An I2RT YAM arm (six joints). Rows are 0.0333 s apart.
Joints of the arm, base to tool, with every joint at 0 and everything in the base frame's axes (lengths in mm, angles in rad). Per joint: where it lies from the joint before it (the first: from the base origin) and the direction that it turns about. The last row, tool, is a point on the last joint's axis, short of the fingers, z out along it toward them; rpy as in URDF.
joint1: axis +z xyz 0 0 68
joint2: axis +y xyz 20 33.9 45.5
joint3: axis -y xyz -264 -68.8 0
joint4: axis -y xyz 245 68.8 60
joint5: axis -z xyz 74 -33.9 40.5
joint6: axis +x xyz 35.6 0 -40.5
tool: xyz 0 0 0 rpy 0 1.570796 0
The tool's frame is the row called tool.
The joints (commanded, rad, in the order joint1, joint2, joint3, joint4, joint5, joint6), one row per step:
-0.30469 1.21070 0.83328 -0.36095 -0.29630 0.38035
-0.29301 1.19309 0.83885 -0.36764 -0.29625 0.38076
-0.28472 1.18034 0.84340 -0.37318 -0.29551 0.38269
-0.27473 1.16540 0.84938 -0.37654 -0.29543 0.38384
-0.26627 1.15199 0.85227 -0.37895 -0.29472 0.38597
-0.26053 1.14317 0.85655 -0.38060 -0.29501 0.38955
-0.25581 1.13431 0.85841 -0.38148 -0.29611 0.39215
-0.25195 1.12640 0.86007 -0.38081 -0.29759 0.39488
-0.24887 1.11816 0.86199 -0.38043 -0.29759 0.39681
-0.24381 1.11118 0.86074 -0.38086 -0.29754 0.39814
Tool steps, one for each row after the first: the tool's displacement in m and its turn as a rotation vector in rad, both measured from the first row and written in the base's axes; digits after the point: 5 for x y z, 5 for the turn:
-0.00155 0.00360 0.00545 -0.00457 -0.01572 0.01138
-0.00278 0.00613 0.00948 -0.00690 -0.02671 0.01789
-0.00407 0.00911 0.01466 -0.01093 -0.04348 0.02711
-0.00553 0.01168 0.01850 -0.01342 -0.05658 0.03371
-0.00636 0.01339 0.02182 -0.01344 -0.06740 0.03747
-0.00742 0.01491 0.02438 -0.01325 -0.07688 0.04146
-0.00832 0.01618 0.02679 -0.01282 -0.08680 0.04482
-0.00936 0.01722 0.02932 -0.01400 -0.09682 0.04678
-0.01036 0.01874 0.03042 -0.01414 -0.10185 0.05102

